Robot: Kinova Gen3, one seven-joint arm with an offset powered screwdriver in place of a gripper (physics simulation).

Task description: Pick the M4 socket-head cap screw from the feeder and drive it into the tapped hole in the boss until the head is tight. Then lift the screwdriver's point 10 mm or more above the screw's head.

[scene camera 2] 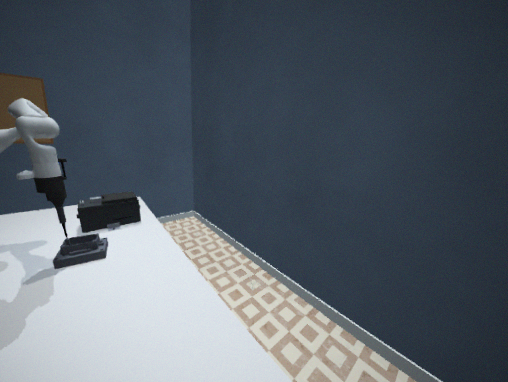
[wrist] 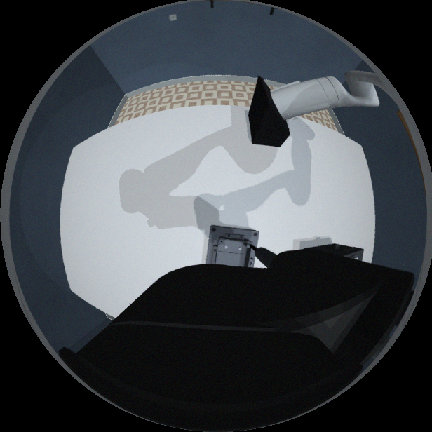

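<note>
My screwdriver (scene camera 2: 66,235) (wrist: 250,245) points down, with its thin tip at a corner of the dark grey fixture (scene camera 2: 82,257) (wrist: 245,231). In the scene view the tip meets the back left corner of the fixture's raised part; in the wrist view it is at the raised part's upper right corner. Whether the tip touches there, and whether a screw is on it or under it, is too small to tell. The boss and its tapped hole cannot be made out. The black box-shaped feeder (scene camera 2: 110,214) (wrist: 353,252) stands behind the fixture in the scene view; no screw can be made out on it.
A small grey piece (scene camera 2: 114,226) lies at the front foot of the feeder. The white table (scene camera 2: 150,300) (wrist: 100,200) has its right edge beyond the feeder in the scene view. A black block (wrist: 267,120) stands at the arm's base in the wrist view. Arm shadows cross the table.
</note>
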